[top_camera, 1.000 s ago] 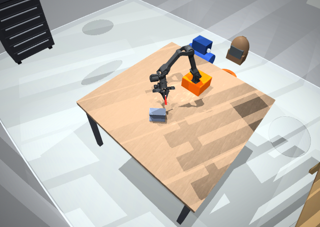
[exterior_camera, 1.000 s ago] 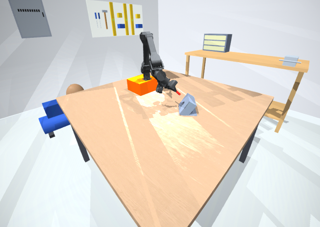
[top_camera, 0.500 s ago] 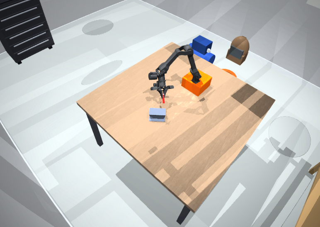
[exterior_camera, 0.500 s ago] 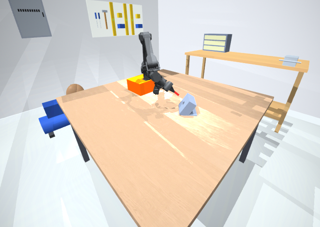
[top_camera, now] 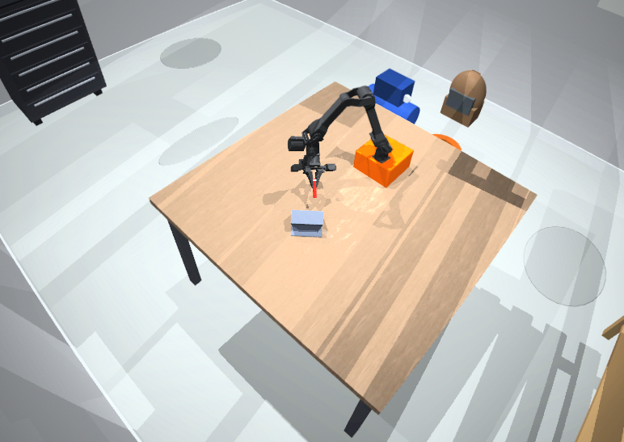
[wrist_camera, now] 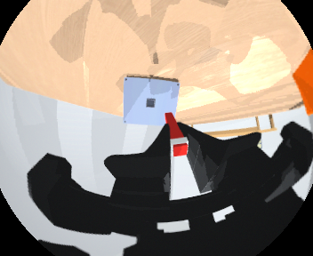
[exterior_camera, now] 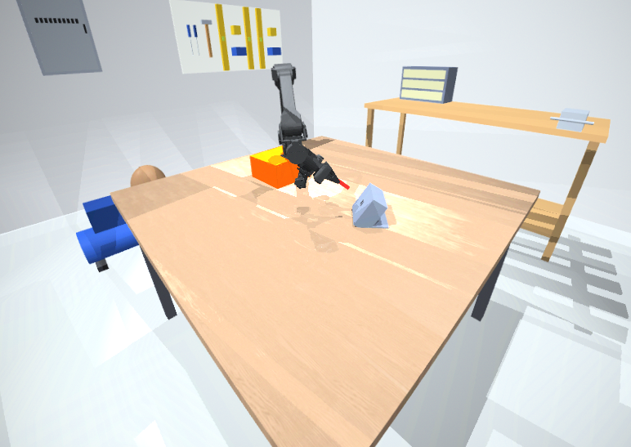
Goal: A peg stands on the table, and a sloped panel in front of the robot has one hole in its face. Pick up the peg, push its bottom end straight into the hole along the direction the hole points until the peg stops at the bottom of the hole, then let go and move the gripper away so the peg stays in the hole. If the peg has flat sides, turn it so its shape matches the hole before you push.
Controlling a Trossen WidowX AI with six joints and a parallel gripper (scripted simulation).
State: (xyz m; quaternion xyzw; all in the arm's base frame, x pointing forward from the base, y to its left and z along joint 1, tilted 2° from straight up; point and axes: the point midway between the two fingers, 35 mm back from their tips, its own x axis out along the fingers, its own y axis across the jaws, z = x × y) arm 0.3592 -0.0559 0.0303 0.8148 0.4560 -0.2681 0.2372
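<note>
The grey-blue sloped panel lies 9 cm ahead of my gripper tip, 8 cm below it and 6 cm to the left of it. The rest, counted from my gripper tip: red peg: 1 cm to the right, 1 cm behind, 1 cm above.
</note>
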